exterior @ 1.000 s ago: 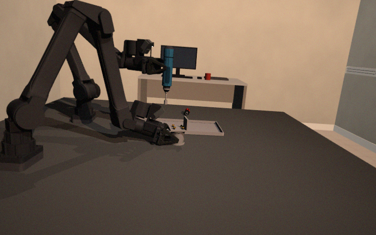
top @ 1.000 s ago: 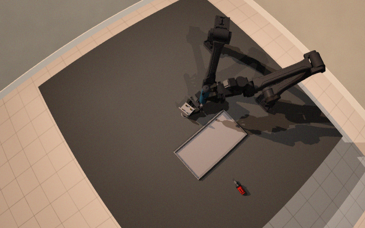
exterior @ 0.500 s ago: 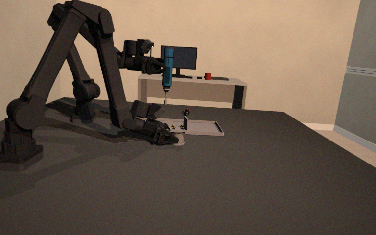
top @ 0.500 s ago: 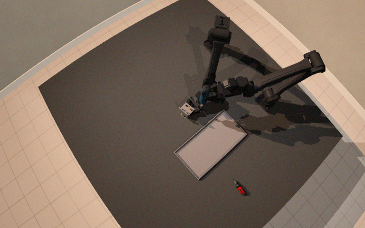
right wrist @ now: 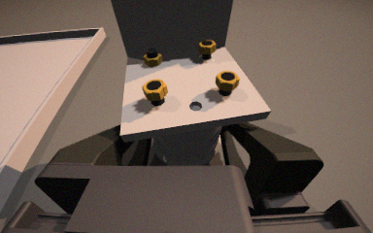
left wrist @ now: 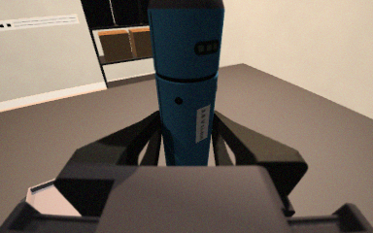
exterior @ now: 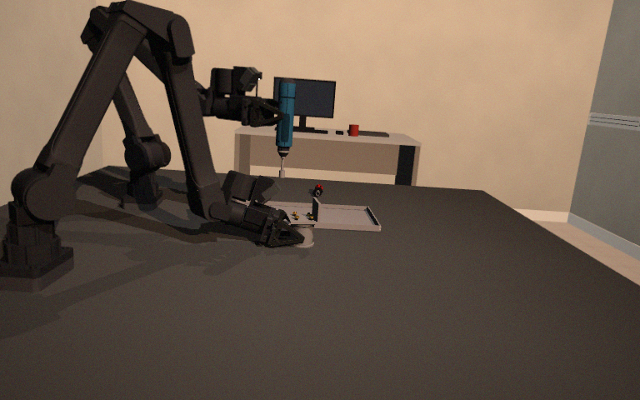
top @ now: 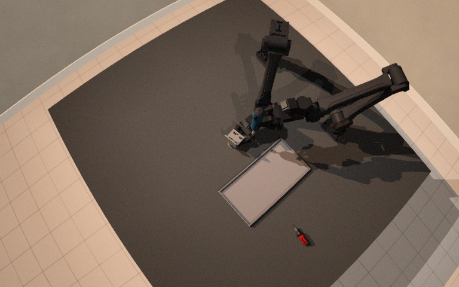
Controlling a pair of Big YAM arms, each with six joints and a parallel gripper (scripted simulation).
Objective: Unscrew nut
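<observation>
Right now the joint module is 1 cm above my right hand. Round my right hand: nut: 2 cm ahead, 2 cm to the left, 5 cm above; grey bracket: 5 cm above; tip: 6 cm behind, 6 cm to the left, 15 cm above.
</observation>
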